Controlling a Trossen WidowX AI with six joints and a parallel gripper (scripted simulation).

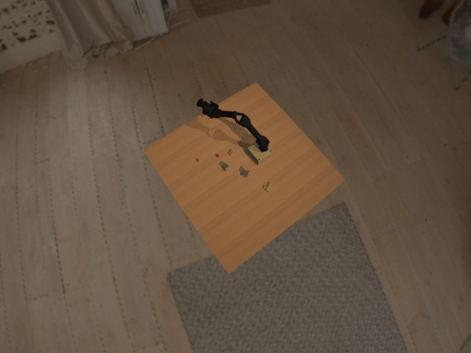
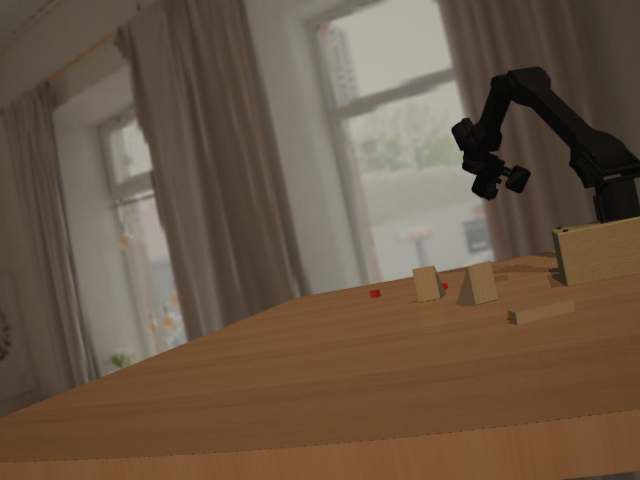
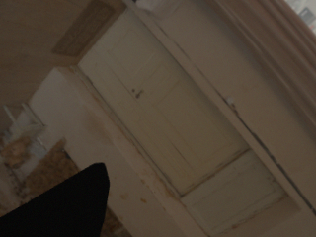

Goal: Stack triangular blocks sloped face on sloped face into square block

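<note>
The tan piece lies 46 cm to the left of my gripper tip, 21 cm below it and 1 cm behind it.
</note>
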